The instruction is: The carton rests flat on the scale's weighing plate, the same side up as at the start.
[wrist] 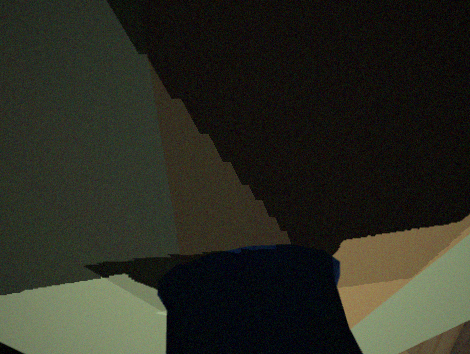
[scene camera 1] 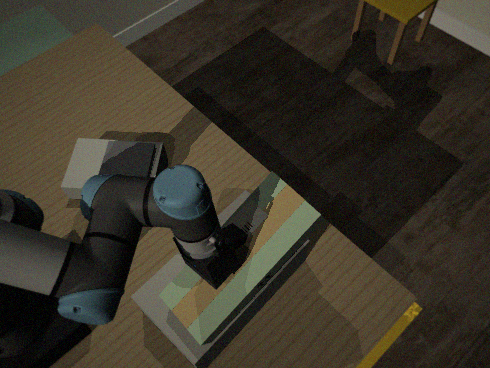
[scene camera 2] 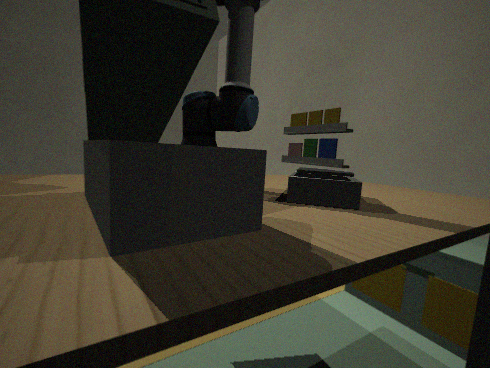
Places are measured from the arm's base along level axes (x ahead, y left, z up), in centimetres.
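Where they show: hand, its tool point: (wrist: 261, 266); arm's base, origin of its link: (scene camera 1: 12, 321).
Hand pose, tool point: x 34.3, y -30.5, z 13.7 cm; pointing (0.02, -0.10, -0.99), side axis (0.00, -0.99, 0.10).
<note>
Each offset is from my tool point to the top centre of the thing.
The carton (scene camera 1: 253, 272) (scene camera 2: 135, 60) (wrist: 75, 125), pale green with a tan stripe, is tilted. In scene camera 2 its dark underside slopes down behind the top of the grey block @[dx +4.0, dy +3.0, dz -9.4 cm] (scene camera 1: 162, 317) (scene camera 2: 185, 195), and its arrow-marked side is mostly cut off by the frame. Whether its low edge touches the block is hidden. My suction cup (wrist: 250, 250) is on the carton's top and holds it; the arm's black housing hides the cup in scene camera 1. A low box with a thin plate on top, which looks like the scale @[dx +7.2, dy +47.5, dz -13.4 cm] (scene camera 1: 82, 160) (scene camera 2: 324, 192), stands apart from the carton, partly in shadow.
In scene camera 1 the blue-capped wrist joint (scene camera 1: 182, 192) is between the scale and the carton. A yellow strip (scene camera 1: 390, 337) marks part of the table edge. A chair (scene camera 1: 400, 7) stands on the floor. Shelves (scene camera 2: 315, 161) with small coloured boxes show above the scale.
</note>
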